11 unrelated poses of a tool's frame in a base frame.
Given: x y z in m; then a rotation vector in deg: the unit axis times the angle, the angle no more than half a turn.
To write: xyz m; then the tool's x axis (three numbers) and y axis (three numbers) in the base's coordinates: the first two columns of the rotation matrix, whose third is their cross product. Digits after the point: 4 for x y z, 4 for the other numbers.
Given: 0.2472 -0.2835 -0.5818 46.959 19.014 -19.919
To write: 0.2472 -0.2835 -0.5818 0.8929 -0.1716 -0.4162 0.4237 0.6326 0.6483
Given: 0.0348 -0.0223 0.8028 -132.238 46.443 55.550
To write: 0.0348 -0.0223 0.8028 0.5681 -0.3260 -0.7557 -0.6859 -0.6949 -0.2159
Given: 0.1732 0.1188 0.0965 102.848 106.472 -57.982
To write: 0.1732 0.1188 0.0965 -0.1243 0.7069 -0.6963 0.9684 -0.0663 -0.2402
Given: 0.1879 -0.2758 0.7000 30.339 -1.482 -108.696
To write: 0.1879 -0.2758 0.7000 -0.2882 -0.8924 -0.3474 0.8826 -0.3882 0.2653
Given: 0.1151 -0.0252 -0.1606 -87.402 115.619 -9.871
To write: 0.1151 -0.0252 -0.1606 -0.1624 -0.9111 -0.3789 -0.8337 0.3321 -0.4413
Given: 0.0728 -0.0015 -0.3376 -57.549 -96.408 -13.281
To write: 0.0728 -0.0015 -0.3376 -0.0311 0.4960 0.8678 0.7121 0.6202 -0.3289
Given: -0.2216 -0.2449 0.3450 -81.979 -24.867 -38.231
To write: -0.2216 -0.2449 0.3450 0.7479 -0.1596 0.6443 0.6537 0.0085 -0.7567
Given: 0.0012 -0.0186 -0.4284 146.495 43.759 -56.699
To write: 0.0012 -0.0186 -0.4284 0.6225 0.3704 -0.6894 0.5730 -0.8157 0.0791
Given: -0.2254 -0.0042 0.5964 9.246 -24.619 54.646
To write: -0.2254 -0.0042 0.5964 0.5021 0.7538 0.4239 -0.8169 0.5742 -0.0536
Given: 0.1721 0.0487 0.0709 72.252 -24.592 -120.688
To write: 0.1721 0.0487 0.0709 -0.3366 -0.6676 -0.6641 0.3545 -0.7432 0.5674
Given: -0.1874 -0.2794 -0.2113 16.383 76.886 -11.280
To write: -0.1874 -0.2794 -0.2113 0.2184 0.0234 -0.9756 0.3027 0.9488 0.0905
